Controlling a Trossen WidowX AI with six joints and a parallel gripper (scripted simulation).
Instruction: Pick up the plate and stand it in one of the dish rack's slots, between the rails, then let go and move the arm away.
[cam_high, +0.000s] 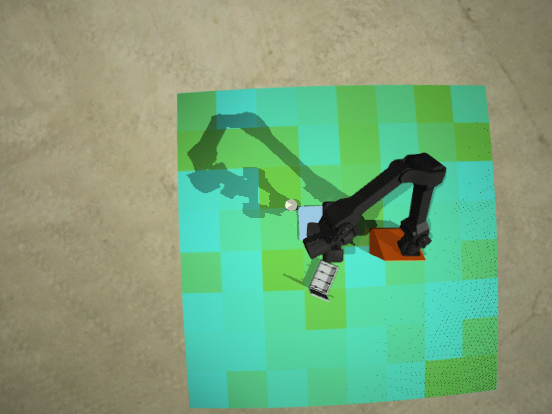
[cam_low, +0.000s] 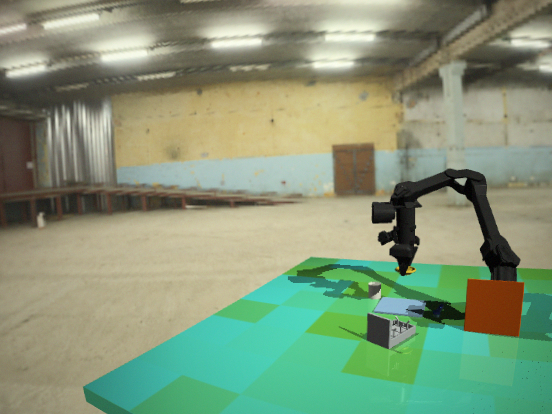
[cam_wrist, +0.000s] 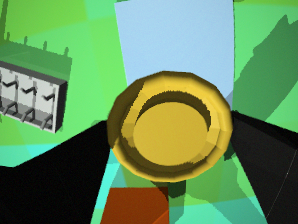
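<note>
The grey dish rack is 1 cm behind my gripper tip, 19 cm to the left of it and 10 cm below it. Also, from my gripper tip: light blue mat: 1 cm ahead, 2 cm to the right, 12 cm below; then yellow plate: 1 cm above; then dark blue spoon: 10 cm behind, 3 cm to the right, 12 cm below.
</note>
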